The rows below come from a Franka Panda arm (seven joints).
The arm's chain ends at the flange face. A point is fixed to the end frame.
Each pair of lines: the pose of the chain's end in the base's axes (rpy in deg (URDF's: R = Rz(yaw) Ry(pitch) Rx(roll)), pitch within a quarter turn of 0, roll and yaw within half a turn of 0; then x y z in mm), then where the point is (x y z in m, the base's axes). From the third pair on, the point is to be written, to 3 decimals.
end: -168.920 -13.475 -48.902 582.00 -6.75 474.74
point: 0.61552 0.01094 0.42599
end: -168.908 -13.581 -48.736 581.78 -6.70 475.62
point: 0.61531 0.01103 0.42690
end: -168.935 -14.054 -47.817 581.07 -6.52 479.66
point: 0.615 0.011 0.431
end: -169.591 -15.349 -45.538 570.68 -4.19 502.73
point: 0.604 0.014 0.454
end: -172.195 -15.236 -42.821 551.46 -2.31 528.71
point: 0.582 0.015 0.478
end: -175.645 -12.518 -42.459 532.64 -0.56 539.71
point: 0.560 0.016 0.487
